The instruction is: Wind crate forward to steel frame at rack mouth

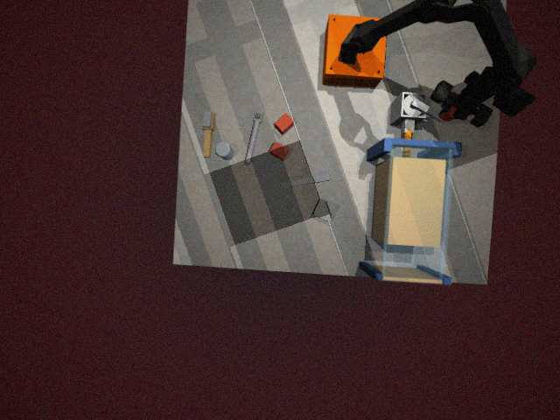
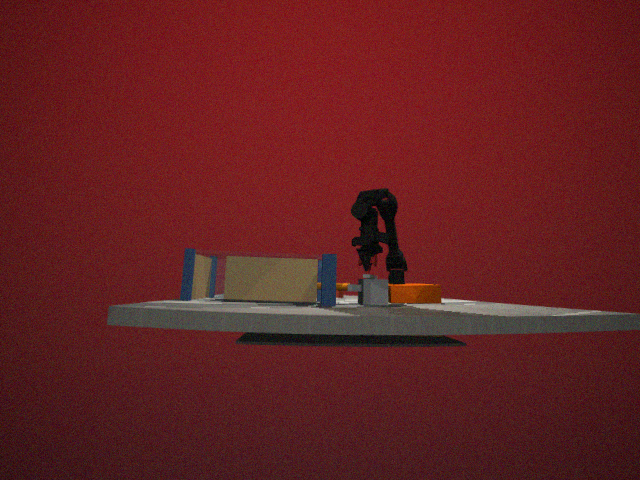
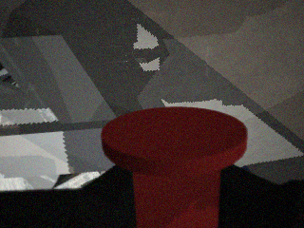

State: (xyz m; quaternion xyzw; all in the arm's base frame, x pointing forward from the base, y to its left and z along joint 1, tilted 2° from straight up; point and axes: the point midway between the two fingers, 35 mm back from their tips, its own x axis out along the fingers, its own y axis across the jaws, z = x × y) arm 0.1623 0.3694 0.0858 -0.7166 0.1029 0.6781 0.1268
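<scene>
Now: gripper tip 4 cm to the left of the grey crank handle, 1 cm past it and 1 cm above it. Also, from my gripper tip: winch: 11 cm to the right, 8 cm below, 4 cm behind; red knob: 2 cm above; blue frame: 13 cm ahead, 7 cm to the right, 1 cm below.
</scene>
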